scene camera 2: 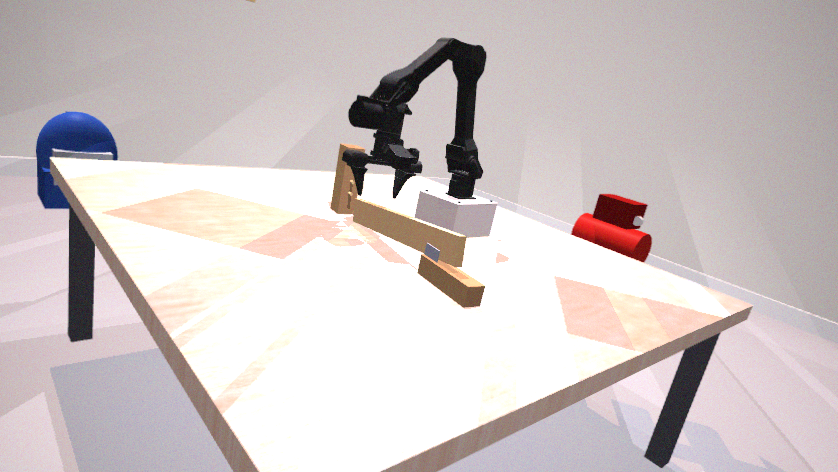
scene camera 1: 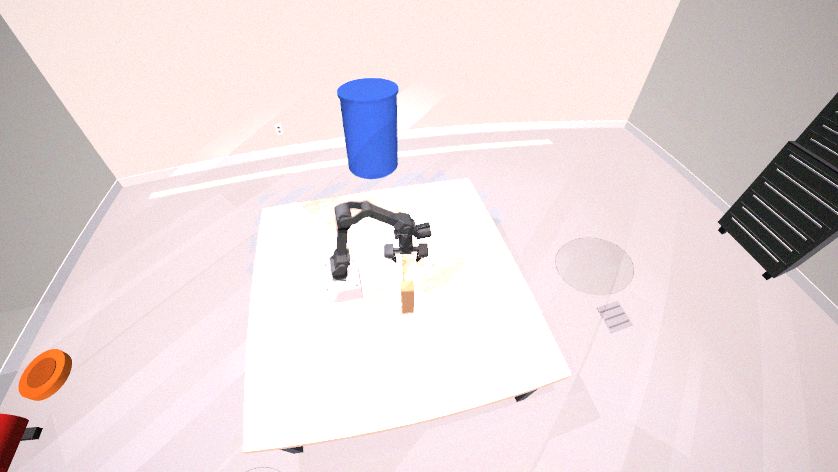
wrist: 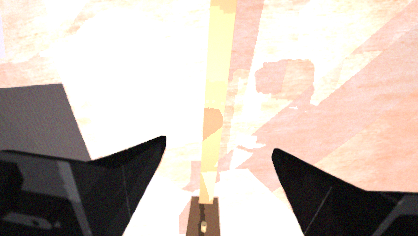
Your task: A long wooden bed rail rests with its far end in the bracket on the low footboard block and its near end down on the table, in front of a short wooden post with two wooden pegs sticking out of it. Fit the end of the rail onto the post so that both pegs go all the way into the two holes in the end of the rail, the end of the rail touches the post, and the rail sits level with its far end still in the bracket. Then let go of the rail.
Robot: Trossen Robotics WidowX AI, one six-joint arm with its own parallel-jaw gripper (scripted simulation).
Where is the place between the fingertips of my gripper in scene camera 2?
377, 197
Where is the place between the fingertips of my gripper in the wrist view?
At 220, 147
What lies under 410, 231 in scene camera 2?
A long wooden rail.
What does my gripper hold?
Nothing.
